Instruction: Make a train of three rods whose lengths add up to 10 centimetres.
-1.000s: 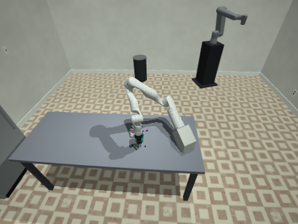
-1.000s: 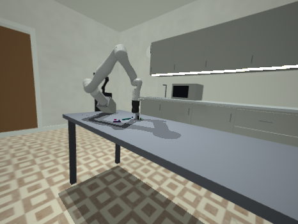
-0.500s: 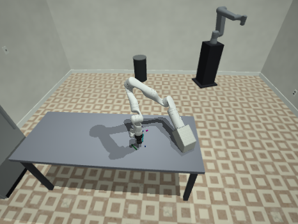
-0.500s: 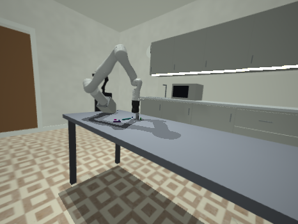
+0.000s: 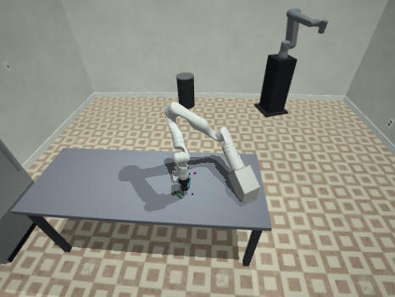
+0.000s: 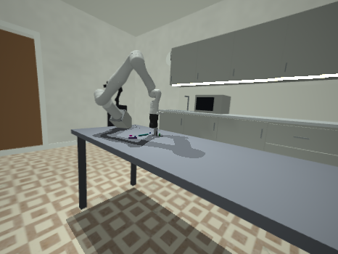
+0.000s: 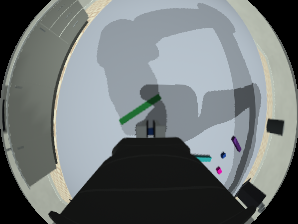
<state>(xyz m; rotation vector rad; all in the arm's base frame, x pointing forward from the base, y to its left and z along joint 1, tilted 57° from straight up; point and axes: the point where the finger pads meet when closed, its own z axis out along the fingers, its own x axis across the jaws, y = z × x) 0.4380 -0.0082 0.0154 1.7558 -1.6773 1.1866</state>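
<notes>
The green rod lies 30 mm ahead of my hand, 10 mm to the left of it and 10 mm below it. The rest, counted from my hand: magenta rod: 140 mm behind, 160 mm to the right, 10 mm below; then turquoise rod: 70 mm behind, 70 mm to the right, 10 mm below; then purple rod: 80 mm behind, 210 mm to the right, 10 mm below.
</notes>
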